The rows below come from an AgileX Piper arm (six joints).
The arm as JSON. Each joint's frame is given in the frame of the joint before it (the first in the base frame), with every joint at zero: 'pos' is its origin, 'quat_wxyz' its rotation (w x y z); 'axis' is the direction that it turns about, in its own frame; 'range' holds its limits. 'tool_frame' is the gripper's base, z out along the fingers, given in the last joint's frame.
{
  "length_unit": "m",
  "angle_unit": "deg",
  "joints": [
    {
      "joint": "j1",
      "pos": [
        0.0,
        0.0,
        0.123
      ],
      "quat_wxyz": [
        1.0,
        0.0,
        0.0,
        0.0
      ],
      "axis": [
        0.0,
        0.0,
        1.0
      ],
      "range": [
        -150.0,
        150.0
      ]
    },
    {
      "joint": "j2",
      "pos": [
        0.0,
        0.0,
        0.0
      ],
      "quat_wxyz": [
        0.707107,
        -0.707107,
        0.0,
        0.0
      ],
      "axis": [
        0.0,
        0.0,
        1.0
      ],
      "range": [
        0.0,
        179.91
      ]
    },
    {
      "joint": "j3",
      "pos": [
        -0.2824,
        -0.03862,
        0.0
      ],
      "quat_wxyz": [
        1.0,
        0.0,
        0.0,
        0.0
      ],
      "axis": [
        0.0,
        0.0,
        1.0
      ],
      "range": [
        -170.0,
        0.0
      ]
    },
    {
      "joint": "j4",
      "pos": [
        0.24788,
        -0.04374,
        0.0
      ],
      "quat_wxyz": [
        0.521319,
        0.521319,
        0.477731,
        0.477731
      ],
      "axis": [
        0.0,
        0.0,
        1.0
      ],
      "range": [
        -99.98,
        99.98
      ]
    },
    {
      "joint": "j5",
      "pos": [
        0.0,
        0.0,
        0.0
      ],
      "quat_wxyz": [
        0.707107,
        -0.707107,
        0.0,
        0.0
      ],
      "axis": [
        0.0,
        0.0,
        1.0
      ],
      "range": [
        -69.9,
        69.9
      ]
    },
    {
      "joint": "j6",
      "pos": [
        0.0,
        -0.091,
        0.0
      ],
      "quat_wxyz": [
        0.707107,
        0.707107,
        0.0,
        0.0
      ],
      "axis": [
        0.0,
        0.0,
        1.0
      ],
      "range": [
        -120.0,
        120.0
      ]
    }
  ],
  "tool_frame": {
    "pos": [
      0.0,
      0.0,
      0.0
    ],
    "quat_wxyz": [
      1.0,
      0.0,
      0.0,
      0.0
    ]
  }
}
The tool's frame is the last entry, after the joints.
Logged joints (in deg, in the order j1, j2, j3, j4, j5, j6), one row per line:
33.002, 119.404, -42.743, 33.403, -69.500, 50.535
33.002, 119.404, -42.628, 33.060, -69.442, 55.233
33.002, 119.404, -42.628, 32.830, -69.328, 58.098
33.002, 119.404, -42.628, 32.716, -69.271, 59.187
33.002, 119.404, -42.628, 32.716, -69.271, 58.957
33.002, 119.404, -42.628, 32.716, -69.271, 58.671
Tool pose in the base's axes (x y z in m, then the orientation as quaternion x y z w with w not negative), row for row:
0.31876, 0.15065, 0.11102, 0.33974, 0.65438, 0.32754, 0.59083
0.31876, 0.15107, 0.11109, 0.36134, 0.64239, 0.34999, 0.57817
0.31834, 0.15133, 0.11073, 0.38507, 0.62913, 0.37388, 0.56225
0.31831, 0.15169, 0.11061, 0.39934, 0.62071, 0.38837, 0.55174
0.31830, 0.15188, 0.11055, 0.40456, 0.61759, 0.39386, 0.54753
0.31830, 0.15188, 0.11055, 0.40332, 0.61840, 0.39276, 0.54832
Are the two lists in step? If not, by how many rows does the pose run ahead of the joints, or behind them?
The pose runs 1 row behind the joints: the pose in row i belongs to the joints in row i - 1.
